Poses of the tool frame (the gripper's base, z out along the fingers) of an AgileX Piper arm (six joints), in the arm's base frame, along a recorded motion.
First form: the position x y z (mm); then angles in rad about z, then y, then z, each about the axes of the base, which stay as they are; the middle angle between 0 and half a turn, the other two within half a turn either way.
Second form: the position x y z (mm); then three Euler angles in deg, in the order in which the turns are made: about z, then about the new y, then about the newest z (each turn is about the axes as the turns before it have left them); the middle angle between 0 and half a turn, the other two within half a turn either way. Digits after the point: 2 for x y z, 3 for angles.
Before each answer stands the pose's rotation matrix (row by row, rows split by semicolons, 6 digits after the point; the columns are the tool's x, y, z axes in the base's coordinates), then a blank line. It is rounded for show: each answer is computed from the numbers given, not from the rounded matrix.
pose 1, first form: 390.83, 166.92, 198.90, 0.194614, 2.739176, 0.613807
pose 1, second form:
-0.849349 -0.419652 0.320153; -0.361881 0.904520 0.225580; -0.384250 0.075739 -0.920117

390.83, 166.92, 198.90, 35.169, 156.943, 11.151
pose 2, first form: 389.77, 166.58, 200.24, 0.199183, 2.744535, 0.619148
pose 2, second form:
-0.851000 -0.420265 0.314923; -0.363472 0.904170 0.224422; -0.379061 0.076517 -0.922203

389.77, 166.58, 200.24, 35.475, 157.250, 11.412
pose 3, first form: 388.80, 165.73, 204.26, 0.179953, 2.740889, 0.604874
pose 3, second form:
-0.846965 -0.423911 0.320858; -0.367931 0.903009 0.221815; -0.383768 0.069815 -0.920787

388.80, 165.73, 204.26, 34.657, 157.041, 10.311
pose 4, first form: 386.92, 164.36, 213.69, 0.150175, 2.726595, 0.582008
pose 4, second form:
-0.838090 -0.429145 0.336807; -0.372401 0.901219 0.221633; -0.398650 0.060321 -0.915117

386.92, 164.36, 213.69, 33.347, 156.222, 8.604
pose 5, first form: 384.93, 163.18, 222.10, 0.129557, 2.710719, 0.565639
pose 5, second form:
-0.829897 -0.432360 0.352612; -0.373816 0.900085 0.223850; -0.414164 0.053960 -0.908601

384.93, 163.18, 222.10, 32.409, 155.313, 7.423
